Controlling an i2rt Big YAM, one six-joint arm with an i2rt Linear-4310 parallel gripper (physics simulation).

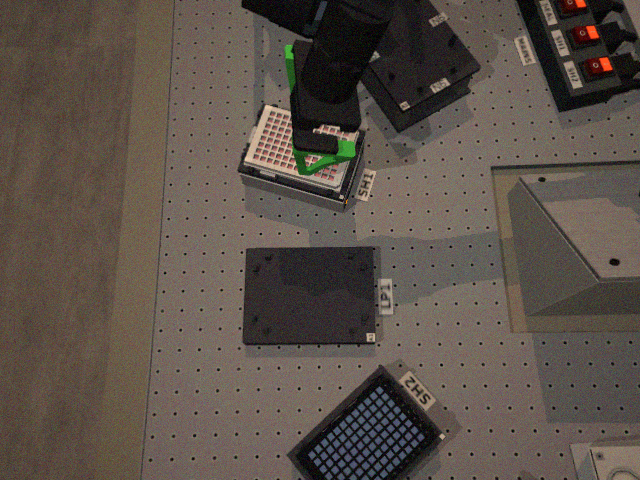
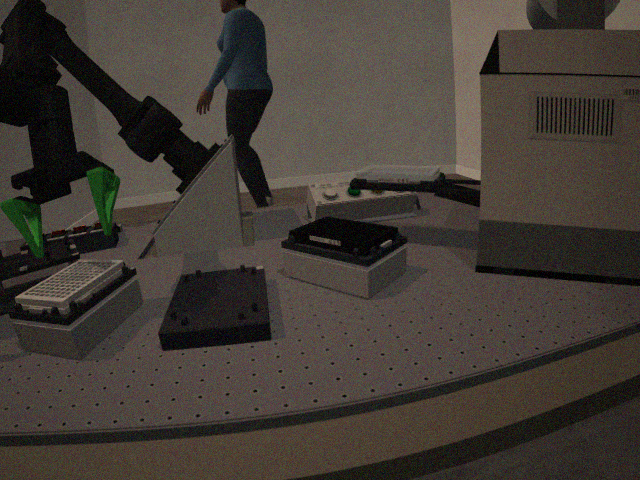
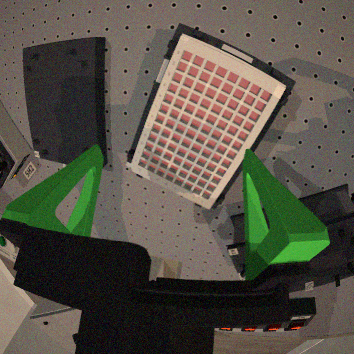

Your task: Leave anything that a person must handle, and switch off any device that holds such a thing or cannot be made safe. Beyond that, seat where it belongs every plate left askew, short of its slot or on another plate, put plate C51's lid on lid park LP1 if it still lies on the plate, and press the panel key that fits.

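Places are measured from the arm's base along level axes (x left, y up, z ahead), in metres.
Pixels of known places: gripper, fingertip midpoint: (image 1: pixel 301 139) (image 2: pixel 73 247) (image 3: pixel 169 152); arm's base, link origin: (image 2: pixel 201 170).
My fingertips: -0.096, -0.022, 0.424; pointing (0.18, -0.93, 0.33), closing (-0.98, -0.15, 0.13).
For each thing: its middle in the pictures, then the offset to it from my fingertips, as dx, dy, dz. "*": a spot on its surface instead.
- white plate with red wells, body centre: (image 3: pixel 199 128) (image 1: pixel 301 147) (image 2: pixel 73 283) -0.012, -0.045, +0.003
- shaker SH1, surface spot: (image 2: pixel 105 322) * +0.032, -0.088, +0.030
- Lid park LP1, body centre: (image 2: pixel 218 299) (image 1: pixel 309 294) (image 3: pixel 58 104) +0.169, -0.090, -0.012
- black plate with blue wells, body centre: (image 1: pixel 366 445) (image 2: pixel 343 234) +0.340, -0.045, -0.083
- shaker SH2, surface spot: (image 2: pixel 330 273) * +0.313, -0.082, -0.040
- panel, body centre: (image 2: pixel 362 198) (image 3: pixel 5 238) +0.431, -0.065, -0.375
- switch strip, surface spot: (image 1: pixel 573 98) * -0.102, -0.073, -0.351
- tall grey device, surface spot: (image 2: pixel 558 175) * +0.612, +0.038, +0.017
A white plate with red wells (image 1: pixel 273 139) (image 2: pixel 72 284) (image 3: pixel 205 120) lies on shaker SH1 (image 1: pixel 289 188) (image 2: pixel 105 322); whether it is fully seated is unclear. An orange light shows on SH1. My gripper (image 1: pixel 297 118) (image 2: pixel 74 245) (image 3: pixel 169 152) is open and empty above the plate, one finger towards each side. Lid park LP1 (image 1: pixel 310 315) (image 2: pixel 217 304) (image 3: pixel 65 110) is black and holds no visible lid. A black plate with blue wells (image 1: pixel 369 434) sits on shaker SH2 (image 2: pixel 330 273). The panel (image 2: pixel 356 207) has a white and a green key. No plate name is readable.
Black nests (image 1: pixel 418 56) (image 3: pixel 310 220) stand beside SH1. The switch strip (image 1: pixel 573 98) (image 2: pixel 98 240) has lit switches labelled SEAL, SH1 and SH2. The arm's wedge mount (image 1: pixel 537 273) (image 2: pixel 206 206) stands behind LP1. A tall grey device (image 2: pixel 558 175) stands right. A person (image 2: pixel 245 62) is in the background.
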